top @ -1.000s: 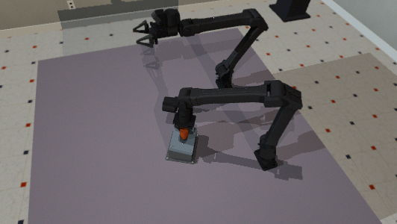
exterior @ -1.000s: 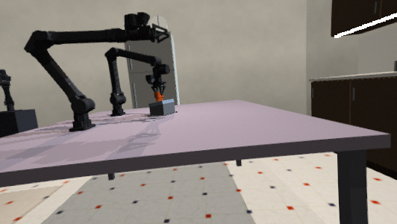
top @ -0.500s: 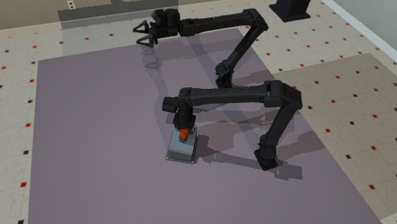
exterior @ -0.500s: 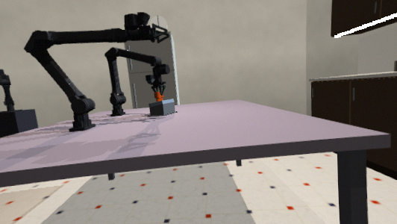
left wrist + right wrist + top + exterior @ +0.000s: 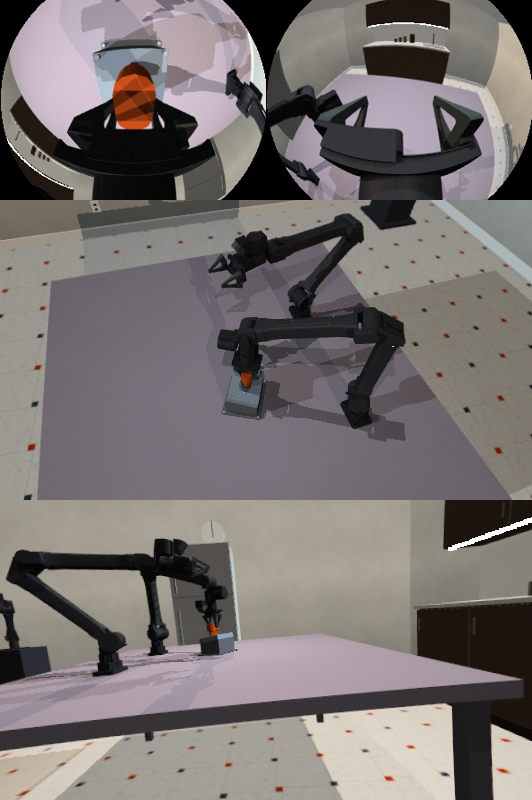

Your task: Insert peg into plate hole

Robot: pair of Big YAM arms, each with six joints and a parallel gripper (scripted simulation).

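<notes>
Now: left hand 2 cm above the orange peg and 1 cm to the left of it. The rest, counted from my left hand: blue-grey plate block: 7 cm below, 1 cm to the left, 1 cm ahead.
</notes>
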